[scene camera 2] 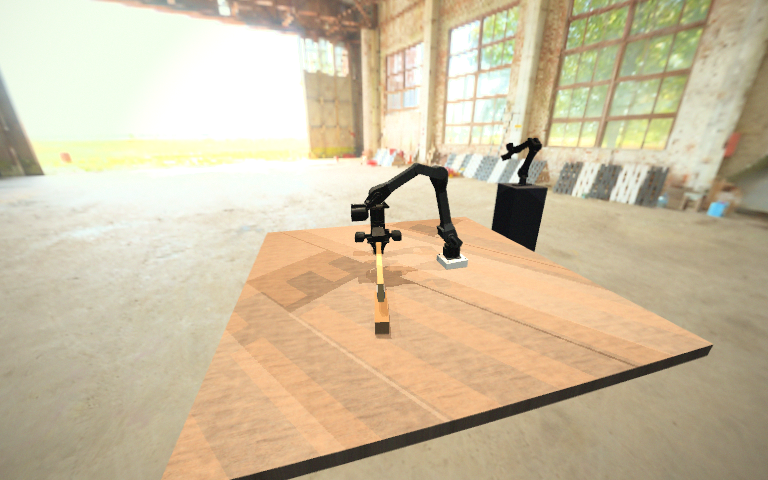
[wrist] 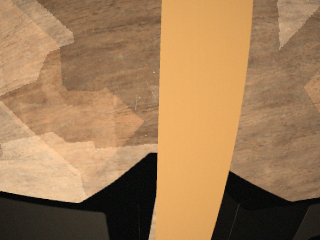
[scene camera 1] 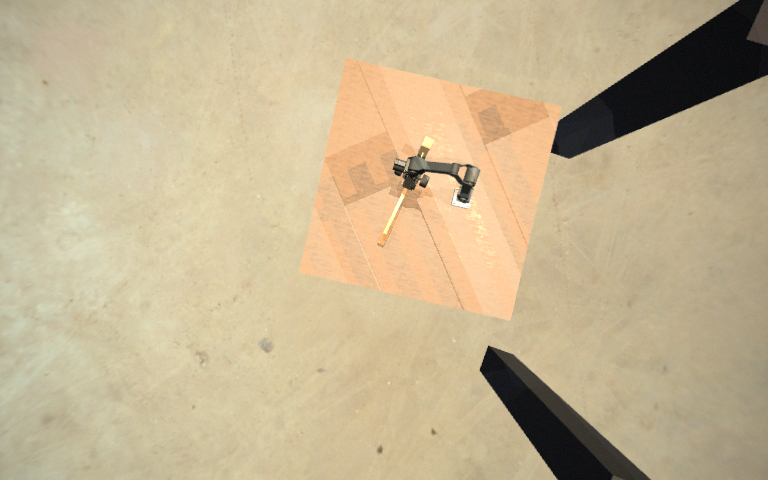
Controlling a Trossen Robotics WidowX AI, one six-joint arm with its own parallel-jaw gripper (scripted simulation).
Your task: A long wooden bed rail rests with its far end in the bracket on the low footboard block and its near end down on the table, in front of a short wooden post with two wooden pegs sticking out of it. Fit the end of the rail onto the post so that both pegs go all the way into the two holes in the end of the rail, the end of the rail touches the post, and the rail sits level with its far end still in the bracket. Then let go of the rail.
Labels:
The gripper (scene camera 2: 378, 255) holds a wooden bed rail (wrist: 203, 58).

